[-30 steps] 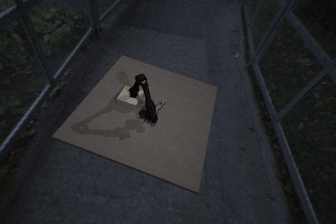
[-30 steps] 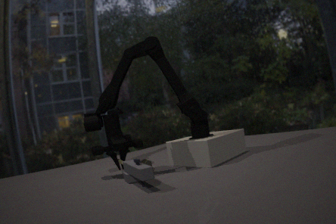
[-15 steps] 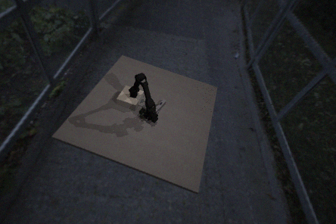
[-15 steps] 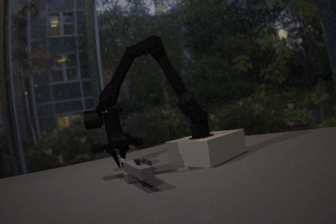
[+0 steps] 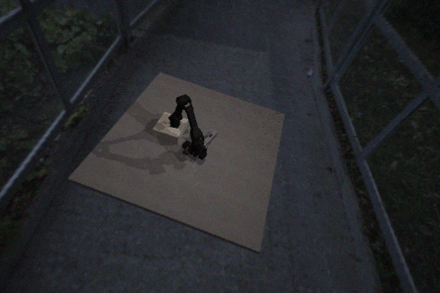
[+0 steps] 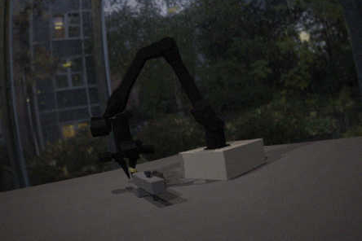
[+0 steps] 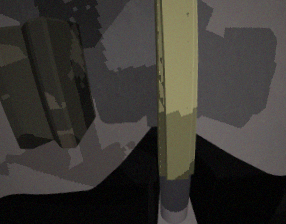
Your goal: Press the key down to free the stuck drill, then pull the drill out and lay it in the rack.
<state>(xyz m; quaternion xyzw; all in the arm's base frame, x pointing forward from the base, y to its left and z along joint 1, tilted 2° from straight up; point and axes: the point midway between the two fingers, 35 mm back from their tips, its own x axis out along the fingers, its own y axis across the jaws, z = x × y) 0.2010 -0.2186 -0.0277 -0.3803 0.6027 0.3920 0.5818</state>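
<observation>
The olive rack is 6 cm to the left of my gripper tip, 5 cm behind it and 1 cm below it. The rest, counted from my gripper tip: yellow drill 3 cm to the left, 3 cm above, 1 cm ahead; then dark key 20 cm to the left, 9 cm ahead, 2 cm above; then grey block 18 cm to the left, 8 cm ahead, 1 cm above.
</observation>
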